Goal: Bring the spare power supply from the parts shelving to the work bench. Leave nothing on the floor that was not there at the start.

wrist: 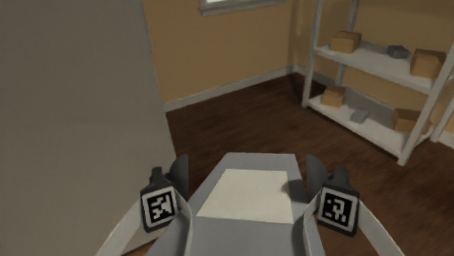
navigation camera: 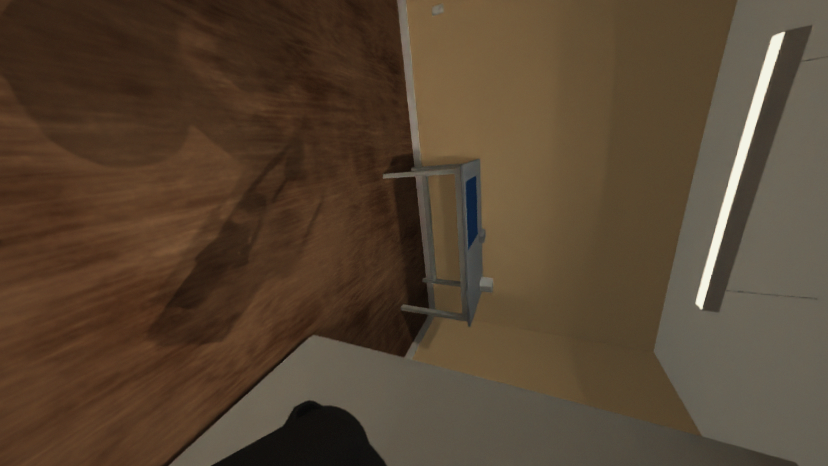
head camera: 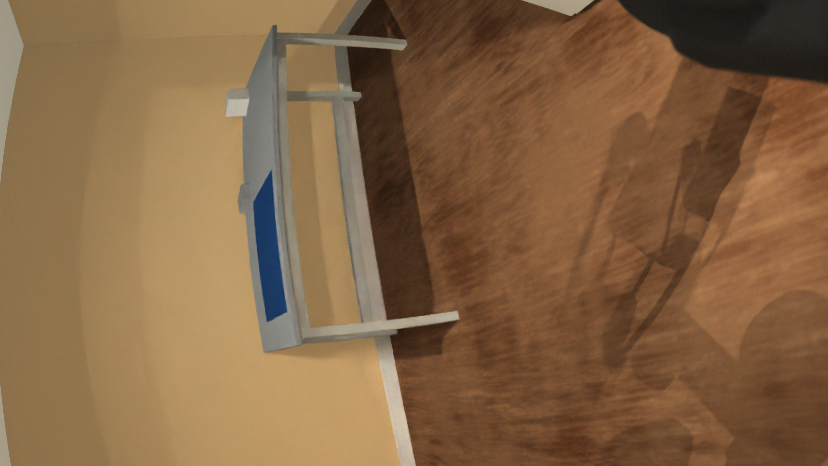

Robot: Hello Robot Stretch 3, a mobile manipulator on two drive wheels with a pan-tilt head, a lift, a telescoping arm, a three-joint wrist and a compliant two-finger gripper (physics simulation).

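Observation:
My gripper (wrist: pixel 246 171) is shut on a grey box (wrist: pixel 245 239) with a pale label on top, which looks like the power supply; the box sits between the two fingertips in the wrist view. Its lower end is cut off by the view's edge. The work bench (head camera: pixel 261 130) (navigation camera: pixel 473 267) stands against the yellow wall, shown sideways in the head and navigation views, with a blue mat (head camera: pixel 269 254) (navigation camera: pixel 472 207) on its top. The white parts shelving (wrist: pixel 372 64) stands at the right in the wrist view, apart from the gripper.
A white box (head camera: pixel 237 106) (navigation camera: pixel 486 284) and a small grey block (head camera: pixel 243 198) (navigation camera: pixel 482 235) are on the bench. A large pale cabinet side (navigation camera: pixel 463 399) (wrist: pixel 75 100) stands close by. Cardboard boxes (wrist: pixel 345 42) (wrist: pixel 427 63) and grey items (wrist: pixel 397 51) (wrist: pixel 359 116) lie on the shelves.

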